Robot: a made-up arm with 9 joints. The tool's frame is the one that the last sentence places. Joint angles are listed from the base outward.
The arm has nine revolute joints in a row. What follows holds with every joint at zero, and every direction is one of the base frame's. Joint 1 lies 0.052 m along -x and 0.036 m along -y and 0.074 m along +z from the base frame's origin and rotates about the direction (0.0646, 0.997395, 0.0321). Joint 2 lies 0.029 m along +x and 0.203 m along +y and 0.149 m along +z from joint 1 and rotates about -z. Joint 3 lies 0.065 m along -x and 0.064 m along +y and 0.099 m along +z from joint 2 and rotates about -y. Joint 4 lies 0.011 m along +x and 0.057 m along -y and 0.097 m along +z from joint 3 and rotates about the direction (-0.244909, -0.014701, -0.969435). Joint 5 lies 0.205 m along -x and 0.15 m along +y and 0.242 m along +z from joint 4 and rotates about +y. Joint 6 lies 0.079 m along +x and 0.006 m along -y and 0.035 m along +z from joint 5 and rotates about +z. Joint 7 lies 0.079 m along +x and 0.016 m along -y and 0.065 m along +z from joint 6 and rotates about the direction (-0.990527, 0.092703, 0.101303). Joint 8 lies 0.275 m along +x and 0.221 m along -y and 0.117 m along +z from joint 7 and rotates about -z. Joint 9 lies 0.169 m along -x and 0.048 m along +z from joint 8 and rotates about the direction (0.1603, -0.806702, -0.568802). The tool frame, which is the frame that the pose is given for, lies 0.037 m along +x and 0.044 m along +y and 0.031 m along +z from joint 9; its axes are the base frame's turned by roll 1.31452, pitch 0.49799 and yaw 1.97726 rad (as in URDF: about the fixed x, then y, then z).
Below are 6 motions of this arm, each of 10 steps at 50 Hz.
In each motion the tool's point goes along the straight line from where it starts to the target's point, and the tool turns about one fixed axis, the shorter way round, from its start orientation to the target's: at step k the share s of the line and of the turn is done. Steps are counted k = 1, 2, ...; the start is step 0. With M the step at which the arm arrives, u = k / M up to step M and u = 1 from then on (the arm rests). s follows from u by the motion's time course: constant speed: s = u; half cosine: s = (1 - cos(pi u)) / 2; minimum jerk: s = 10 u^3 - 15 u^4 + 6 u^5.
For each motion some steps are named. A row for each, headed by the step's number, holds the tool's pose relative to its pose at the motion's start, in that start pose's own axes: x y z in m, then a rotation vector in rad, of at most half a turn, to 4 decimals.
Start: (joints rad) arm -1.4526 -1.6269 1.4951 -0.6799 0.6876 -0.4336 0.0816 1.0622 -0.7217
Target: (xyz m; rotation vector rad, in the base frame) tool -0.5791 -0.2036 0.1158 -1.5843 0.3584 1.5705
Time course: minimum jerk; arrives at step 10
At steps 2, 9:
2: -0.0003 0.0008 -0.0028 -0.0092 -0.0143 0.0041
9: -0.0055 0.0129 -0.0480 -0.1583 -0.2444 0.0695

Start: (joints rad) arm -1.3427 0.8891 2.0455 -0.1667 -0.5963 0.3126 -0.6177 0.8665 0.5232
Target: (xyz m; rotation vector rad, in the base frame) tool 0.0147 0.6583 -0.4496 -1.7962 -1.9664 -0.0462
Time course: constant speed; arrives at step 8
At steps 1, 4, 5, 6, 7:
1: -0.0086 0.0036 -0.0002 -0.0130 -0.0057 0.0016
4: -0.0344 0.0144 -0.0007 -0.0518 -0.0228 0.0062
5: -0.0430 0.0180 -0.0009 -0.0648 -0.0285 0.0078
6: -0.0516 0.0216 -0.0011 -0.0777 -0.0342 0.0093
7: -0.0602 0.0252 -0.0012 -0.0907 -0.0399 0.0109

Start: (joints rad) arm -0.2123 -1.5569 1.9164 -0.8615 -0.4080 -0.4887 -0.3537 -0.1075 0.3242
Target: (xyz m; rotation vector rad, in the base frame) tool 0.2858 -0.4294 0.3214 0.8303 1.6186 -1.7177
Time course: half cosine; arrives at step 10
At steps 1, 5, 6, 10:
1: -0.0006 -0.0003 -0.0001 -0.0050 0.0012 0.0059
5: -0.0127 -0.0063 -0.0020 -0.1029 0.0239 0.1202
6: -0.0166 -0.0083 -0.0026 -0.1347 0.0313 0.1574
10: -0.0254 -0.0126 -0.0039 -0.2058 0.0477 0.2404

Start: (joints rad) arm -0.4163 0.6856 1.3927 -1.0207 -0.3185 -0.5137 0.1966 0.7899 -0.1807
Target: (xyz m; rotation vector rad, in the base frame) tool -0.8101 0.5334 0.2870 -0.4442 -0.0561 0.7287
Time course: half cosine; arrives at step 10
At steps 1, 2, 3, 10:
1: 0.0004 0.0000 0.0004 0.0001 0.0041 0.0028
2: 0.0015 -0.0001 0.0016 0.0005 0.0161 0.0108
3: 0.0033 -0.0002 0.0034 0.0010 0.0347 0.0234
10: 0.0159 -0.0011 0.0166 0.0050 0.1685 0.1135

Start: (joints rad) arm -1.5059 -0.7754 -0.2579 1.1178 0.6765 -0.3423 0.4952 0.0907 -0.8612
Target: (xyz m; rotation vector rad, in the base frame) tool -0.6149 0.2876 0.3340 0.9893 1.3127 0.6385
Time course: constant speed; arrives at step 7
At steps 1, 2, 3, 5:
1: -0.0011 -0.0005 0.0021 0.0042 -0.0043 0.0105
2: -0.0023 -0.0011 0.0043 0.0084 -0.0087 0.0210
3: -0.0034 -0.0016 0.0064 0.0126 -0.0130 0.0314
5: -0.0056 -0.0027 0.0107 0.0209 -0.0216 0.0524

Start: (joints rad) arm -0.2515 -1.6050 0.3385 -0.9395 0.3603 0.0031 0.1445 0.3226 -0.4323
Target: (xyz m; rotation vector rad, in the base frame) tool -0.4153 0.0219 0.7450 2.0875 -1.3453 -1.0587
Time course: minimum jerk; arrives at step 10
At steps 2, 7, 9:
2: 0.0046 0.0016 0.0061 0.0044 0.0094 -0.0004
7: 0.0669 0.0225 0.0883 0.0633 0.1365 -0.0062
9: 0.0792 0.0266 0.1046 0.0750 0.1617 -0.0074

